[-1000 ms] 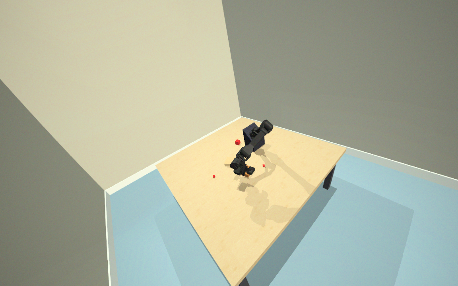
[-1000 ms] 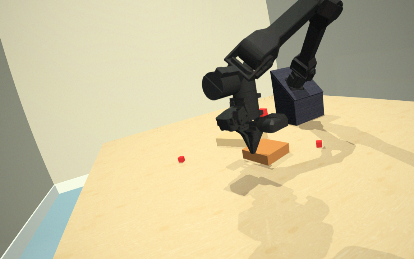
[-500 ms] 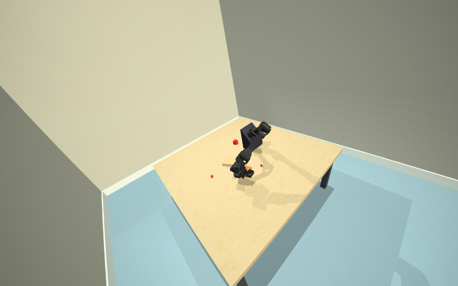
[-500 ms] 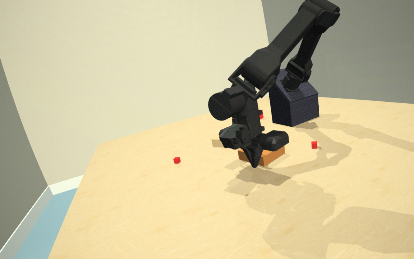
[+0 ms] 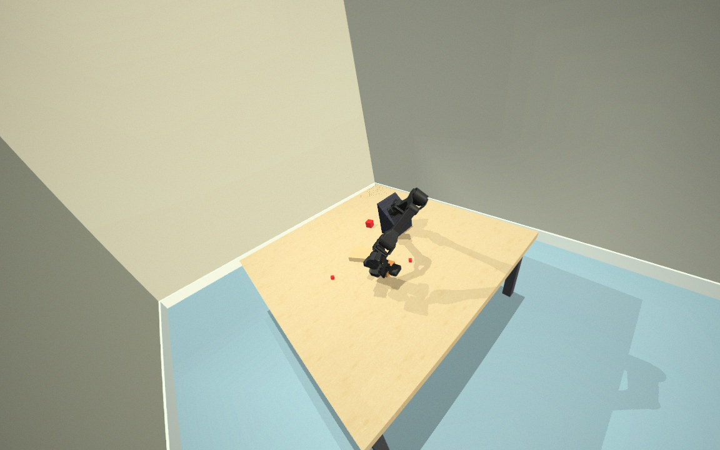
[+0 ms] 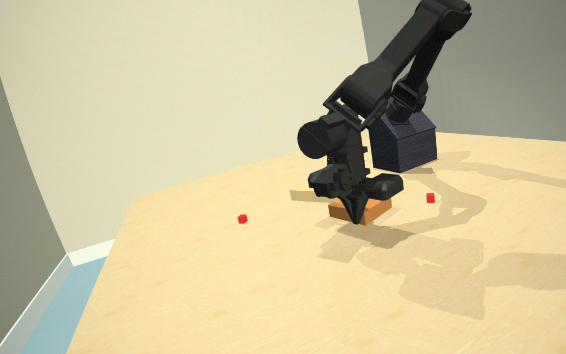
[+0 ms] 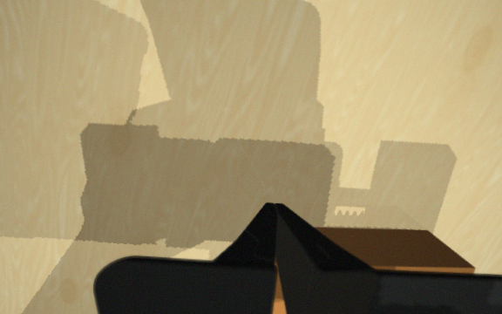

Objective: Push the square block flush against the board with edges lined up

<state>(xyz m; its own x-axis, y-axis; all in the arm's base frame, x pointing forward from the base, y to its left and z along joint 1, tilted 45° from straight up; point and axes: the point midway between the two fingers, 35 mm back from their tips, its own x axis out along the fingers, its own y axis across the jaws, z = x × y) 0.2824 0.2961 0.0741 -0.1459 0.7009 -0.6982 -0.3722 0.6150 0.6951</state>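
Right now the orange-brown square block is 4 cm behind my gripper tip, 6 cm to the right of it and 1 cm above it. The rest, counted from my gripper tip: pale board: 3 cm behind, 22 cm to the right, 1 cm above.
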